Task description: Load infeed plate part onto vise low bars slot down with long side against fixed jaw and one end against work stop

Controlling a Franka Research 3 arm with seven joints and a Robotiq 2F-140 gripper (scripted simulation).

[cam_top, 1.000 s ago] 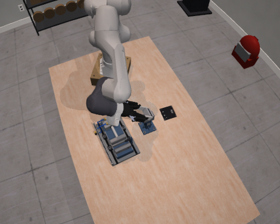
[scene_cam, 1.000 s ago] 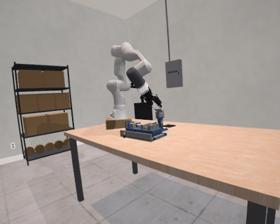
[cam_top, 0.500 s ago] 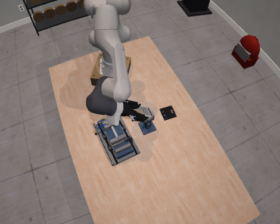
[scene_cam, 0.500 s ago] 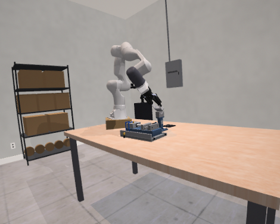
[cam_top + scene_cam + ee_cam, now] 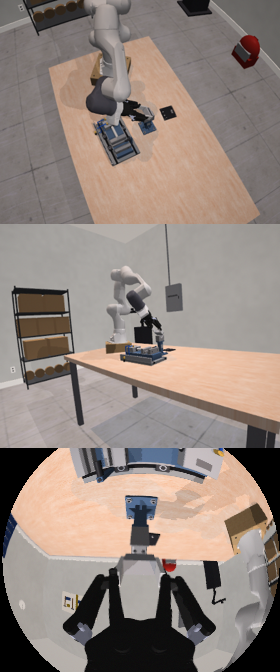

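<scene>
Now: the part 20 mm to the left of my hand and 10 mm below it. Also, from my hand: vise 190 mm to the right, 160 mm below, 30 mm ahead; black infeed plate 200 mm below, 190 mm to the left, 60 mm behind.
</scene>
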